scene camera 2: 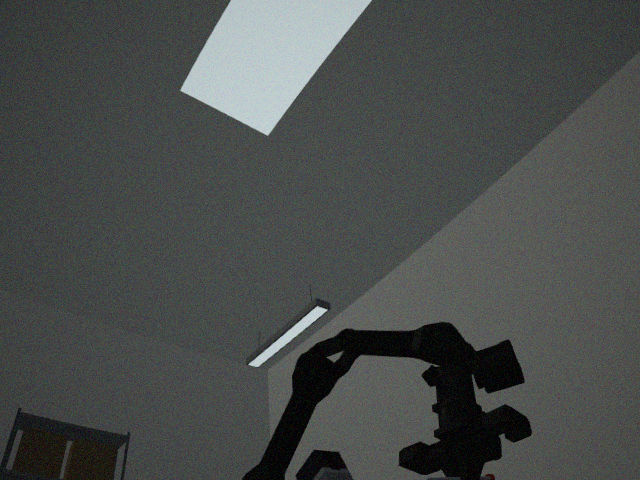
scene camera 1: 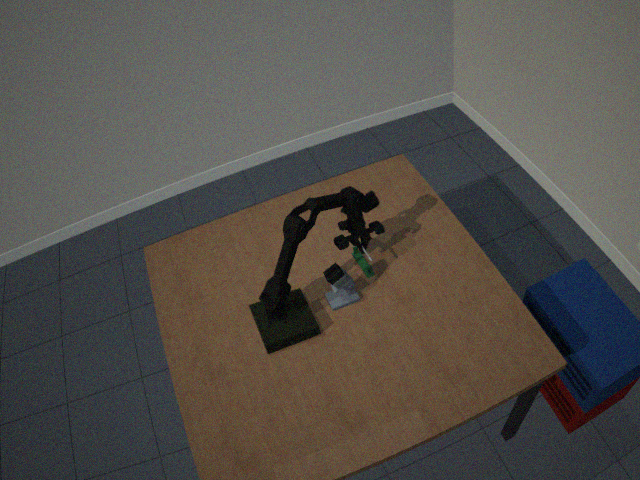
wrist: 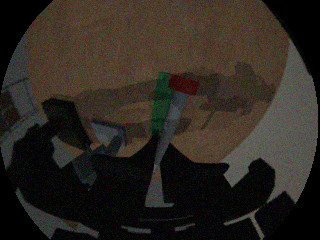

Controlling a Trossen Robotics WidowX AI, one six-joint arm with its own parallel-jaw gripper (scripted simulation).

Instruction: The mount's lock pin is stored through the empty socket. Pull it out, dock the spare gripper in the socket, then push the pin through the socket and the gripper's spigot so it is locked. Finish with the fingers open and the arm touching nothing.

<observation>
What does my gripper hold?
A lock pin.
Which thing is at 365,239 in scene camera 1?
My gripper.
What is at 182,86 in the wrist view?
A lock pin.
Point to a green pin cradle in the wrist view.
163,94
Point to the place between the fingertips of my gripper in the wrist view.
158,137
</observation>
